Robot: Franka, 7 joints.
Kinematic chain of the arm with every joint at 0, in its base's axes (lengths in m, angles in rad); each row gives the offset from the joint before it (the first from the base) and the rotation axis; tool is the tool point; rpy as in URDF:
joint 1: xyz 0 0 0.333 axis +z
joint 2: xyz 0 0 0 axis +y
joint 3: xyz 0 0 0.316 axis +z
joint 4: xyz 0.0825 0 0 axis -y
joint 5: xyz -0.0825 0 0.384 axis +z
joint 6: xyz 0 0 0 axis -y
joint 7: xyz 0.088 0 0 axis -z
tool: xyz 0 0 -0.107 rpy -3.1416 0 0
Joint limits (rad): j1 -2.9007..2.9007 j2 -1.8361..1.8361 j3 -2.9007..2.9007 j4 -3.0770..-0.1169 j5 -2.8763..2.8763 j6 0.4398..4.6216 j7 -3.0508..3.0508
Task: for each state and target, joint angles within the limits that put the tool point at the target. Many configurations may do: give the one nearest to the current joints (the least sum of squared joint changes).
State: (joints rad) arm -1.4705 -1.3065 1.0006 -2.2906 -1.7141 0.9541 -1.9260
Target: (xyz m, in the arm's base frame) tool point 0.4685 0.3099 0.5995
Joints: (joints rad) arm -1.5385 -1.4847 1.3442 -1.8639 -1.9077 1.1357 -1.9260
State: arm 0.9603 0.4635 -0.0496 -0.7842 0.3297 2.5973 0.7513
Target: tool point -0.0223 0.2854 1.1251
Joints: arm 1.2327 -0.1496 0.3022 -0.7956 0.3262 2.4925 0.7513
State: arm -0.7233 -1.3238 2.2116 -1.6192 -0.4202 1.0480 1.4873
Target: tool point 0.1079 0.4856 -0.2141
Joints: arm -1.1043 -1.8361 2.5778 -1.1522 -0.4326 1.7425 1.4873
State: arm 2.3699 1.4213 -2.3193 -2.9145 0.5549 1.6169 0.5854
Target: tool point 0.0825 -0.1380 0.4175
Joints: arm 1.7849 1.6326 -2.6780 -3.0770 0.1167 1.5783 0.5854
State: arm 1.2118 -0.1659 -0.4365 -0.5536 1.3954 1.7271 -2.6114
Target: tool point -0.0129 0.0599 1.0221
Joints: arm 1.2535 -0.5664 -0.2357 -0.9927 1.1610 0.9395 -2.6114
